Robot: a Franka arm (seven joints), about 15 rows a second.
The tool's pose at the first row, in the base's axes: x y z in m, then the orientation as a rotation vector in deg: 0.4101, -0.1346, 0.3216, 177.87, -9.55, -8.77
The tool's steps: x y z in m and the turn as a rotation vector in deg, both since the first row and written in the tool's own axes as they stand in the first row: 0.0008, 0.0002, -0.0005, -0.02, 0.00, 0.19; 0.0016, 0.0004, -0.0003, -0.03, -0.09, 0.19; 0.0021, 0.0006, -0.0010, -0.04, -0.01, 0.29; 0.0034, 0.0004, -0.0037, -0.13, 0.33, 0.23; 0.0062, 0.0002, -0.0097, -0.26, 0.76, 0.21; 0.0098, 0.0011, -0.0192, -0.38, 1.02, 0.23; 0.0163, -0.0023, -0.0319, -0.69, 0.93, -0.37; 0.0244, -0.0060, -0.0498, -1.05, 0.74, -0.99; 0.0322, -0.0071, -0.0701, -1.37, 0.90, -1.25; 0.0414, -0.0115, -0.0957, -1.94, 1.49, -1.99; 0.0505, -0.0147, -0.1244, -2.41, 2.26, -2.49
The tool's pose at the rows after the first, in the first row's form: 0.4109, -0.1349, 0.3220, 177.82, -9.84, -8.77; 0.4117, -0.1352, 0.3218, 177.81, -9.84, -8.91; 0.4122, -0.1354, 0.3224, 177.79, -9.99, -8.78; 0.4138, -0.1353, 0.3250, 177.72, -9.88, -8.26; 0.4172, -0.1352, 0.3307, 177.60, -9.82, -7.59; 0.4216, -0.1363, 0.3398, 177.48, -9.83, -7.20; 0.4296, -0.1333, 0.3517, 177.25, -8.87, -7.36; 0.4398, -0.1301, 0.3686, 176.96, -7.87, -7.69; 0.4497, -0.1294, 0.3880, 176.68, -7.43, -7.46; 0.4618, -0.1254, 0.4124, 176.19, -6.21, -6.59; 0.4740, -0.1225, 0.4400, 175.77, -5.37, -5.44
